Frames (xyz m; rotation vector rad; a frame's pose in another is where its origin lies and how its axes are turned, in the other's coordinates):
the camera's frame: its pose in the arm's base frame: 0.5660 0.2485 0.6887 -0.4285 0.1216 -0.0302
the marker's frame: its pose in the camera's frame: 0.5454 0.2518 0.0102 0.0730 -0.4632 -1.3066
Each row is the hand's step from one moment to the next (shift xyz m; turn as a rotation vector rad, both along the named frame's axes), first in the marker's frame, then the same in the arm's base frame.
Working: the marker's frame: its pose in the arm's base frame: 1.1094 0.4518 0.5324 -0.3701 -0.6318 -1.2088

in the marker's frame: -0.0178 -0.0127 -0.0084 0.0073 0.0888 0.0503
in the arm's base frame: -0.0137 0.0043 -0.0185 0.0726 0.0527 0.0492
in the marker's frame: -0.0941 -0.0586 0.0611 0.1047 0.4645 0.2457
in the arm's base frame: -0.0909 0.0866 -0.0158 0.3986 0.2158 0.2857
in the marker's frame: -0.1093 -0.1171 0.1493 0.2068 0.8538 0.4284
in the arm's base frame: -0.1717 0.1302 0.0392 0.7417 0.3724 0.5162
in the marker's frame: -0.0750 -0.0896 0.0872 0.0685 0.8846 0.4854
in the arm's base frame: -0.1227 0.0775 0.0145 0.7266 0.5187 0.4751
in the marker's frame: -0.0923 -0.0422 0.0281 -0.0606 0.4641 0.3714
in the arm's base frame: -0.0667 0.0715 -0.0391 0.3310 0.4120 0.2787
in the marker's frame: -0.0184 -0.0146 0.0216 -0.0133 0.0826 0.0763
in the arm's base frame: -0.0232 0.0215 0.0042 0.0558 0.0811 0.0559
